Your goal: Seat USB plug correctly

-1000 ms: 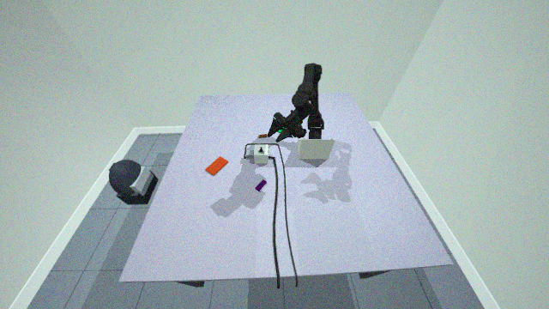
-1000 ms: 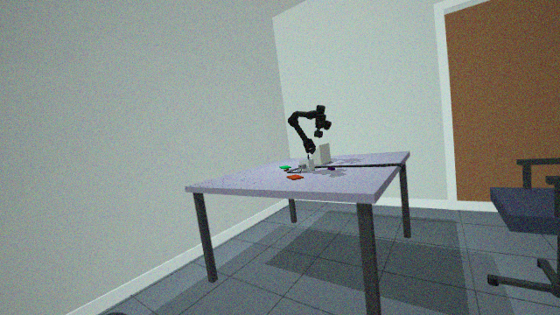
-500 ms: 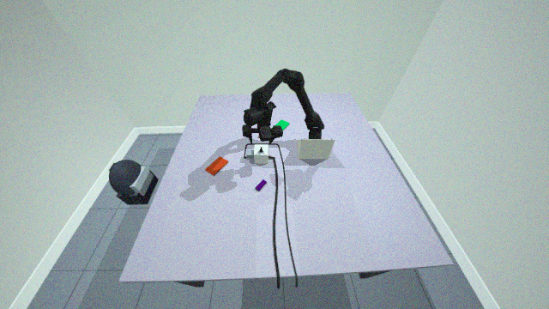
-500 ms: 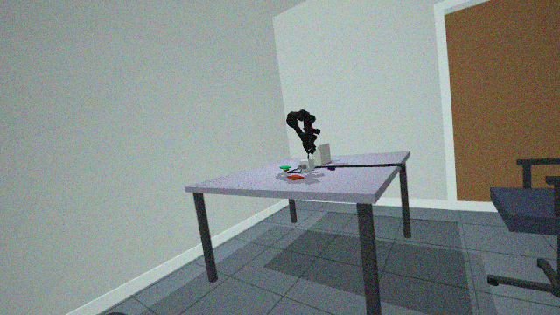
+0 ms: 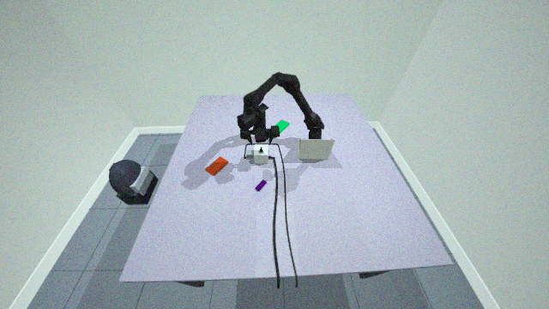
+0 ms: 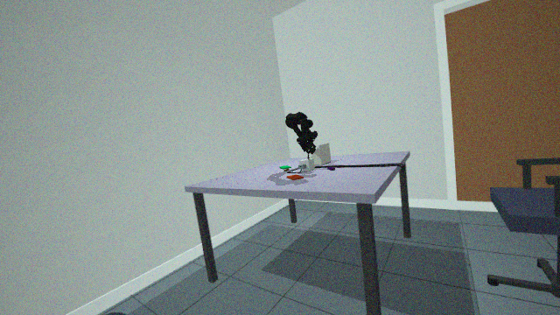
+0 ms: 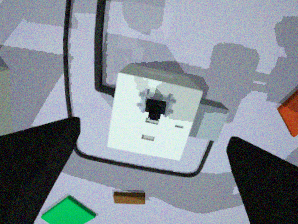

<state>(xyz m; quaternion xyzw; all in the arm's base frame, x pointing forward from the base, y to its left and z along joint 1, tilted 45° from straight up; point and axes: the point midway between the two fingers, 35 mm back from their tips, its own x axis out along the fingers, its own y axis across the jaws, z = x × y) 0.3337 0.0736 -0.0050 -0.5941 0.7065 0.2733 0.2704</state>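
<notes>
My gripper tip is 5 cm above the dark USB plug. From my gripper tip the other things lie so: purple block 2 cm ahead, 16 cm to the left, 13 cm below; then socket plate 7 cm below; then brown piece 3 cm behind, 20 cm to the right, 13 cm below.
</notes>
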